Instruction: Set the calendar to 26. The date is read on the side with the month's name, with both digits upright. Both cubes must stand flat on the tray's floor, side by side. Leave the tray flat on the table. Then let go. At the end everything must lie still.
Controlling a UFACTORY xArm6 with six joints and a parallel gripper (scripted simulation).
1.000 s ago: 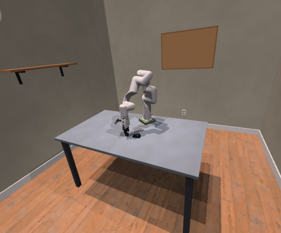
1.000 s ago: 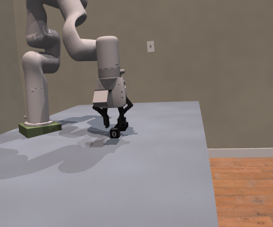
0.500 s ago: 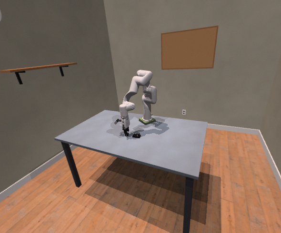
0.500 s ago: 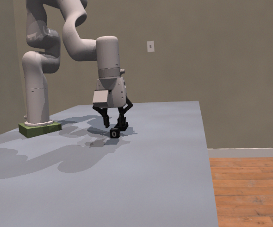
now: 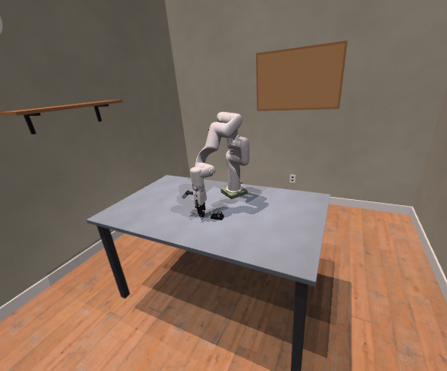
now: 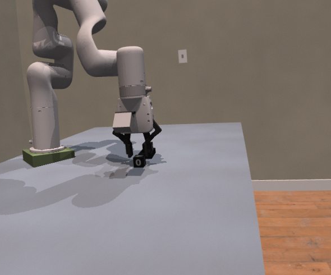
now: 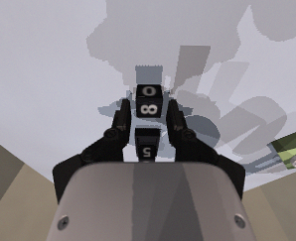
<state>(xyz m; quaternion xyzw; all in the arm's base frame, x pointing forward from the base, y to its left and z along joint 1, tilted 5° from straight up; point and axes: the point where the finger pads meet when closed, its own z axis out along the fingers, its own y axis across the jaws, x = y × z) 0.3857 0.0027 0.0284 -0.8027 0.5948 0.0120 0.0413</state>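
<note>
The black cube lies 30 mm below my hand. Round my hand: black calendar tray: 100 mm to the left, 40 mm below, 30 mm behind.
</note>
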